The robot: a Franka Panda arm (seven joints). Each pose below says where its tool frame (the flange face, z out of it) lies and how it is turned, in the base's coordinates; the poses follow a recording.
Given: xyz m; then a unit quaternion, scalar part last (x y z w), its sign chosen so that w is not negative.
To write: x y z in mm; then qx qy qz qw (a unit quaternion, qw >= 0). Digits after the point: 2 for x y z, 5 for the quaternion.
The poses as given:
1: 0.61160 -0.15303 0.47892 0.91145 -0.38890 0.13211 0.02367
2: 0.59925 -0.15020 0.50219 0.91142 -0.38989 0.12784 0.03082
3: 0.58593 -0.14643 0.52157 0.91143 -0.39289 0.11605 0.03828
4: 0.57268 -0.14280 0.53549 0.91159 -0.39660 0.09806 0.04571
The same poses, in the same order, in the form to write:
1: 611.60 -153.03 478.92 0.91145 -0.38890 0.13211 0.02367
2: 599.25 -150.20 502.19 0.91142 -0.38989 0.12784 0.03082
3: 585.93 -146.43 521.57 0.91143 -0.39289 0.11605 0.03828
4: 572.68 -142.80 535.49 0.91159 -0.39660 0.09806 0.04571
